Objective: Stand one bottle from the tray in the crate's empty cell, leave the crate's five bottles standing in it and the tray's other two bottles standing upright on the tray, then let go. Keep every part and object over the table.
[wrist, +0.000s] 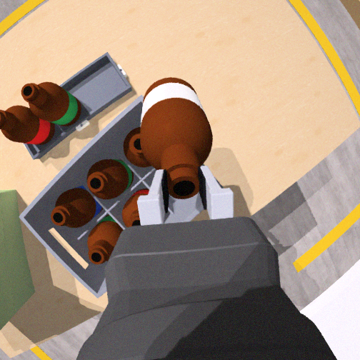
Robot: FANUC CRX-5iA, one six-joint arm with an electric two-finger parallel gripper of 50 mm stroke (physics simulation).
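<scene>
My gripper [182,180] is shut on the neck of a brown bottle with a white band [176,122]. The bottle hangs tilted in view, its base pointing up the view, over the crate's upper right side. The grey crate [56,171] holds five brown bottles: one with a blue band [75,207], one with a green band [107,180], a lower one [104,240], one with a red band [132,210] partly behind the gripper, and one [134,145] partly behind the held bottle. The empty cell cannot be made out; the crate's right part is hidden. The grey tray [100,89] holds a green-banded bottle [55,102] and a red-banded bottle [25,125], both upright.
A green block [12,255] stands at the left edge of the view, left of the crate. The wooden table [240,90] ends at the right, with grey floor [320,180] and a yellow line [330,237] beyond. A white surface [340,320] shows at the lower right.
</scene>
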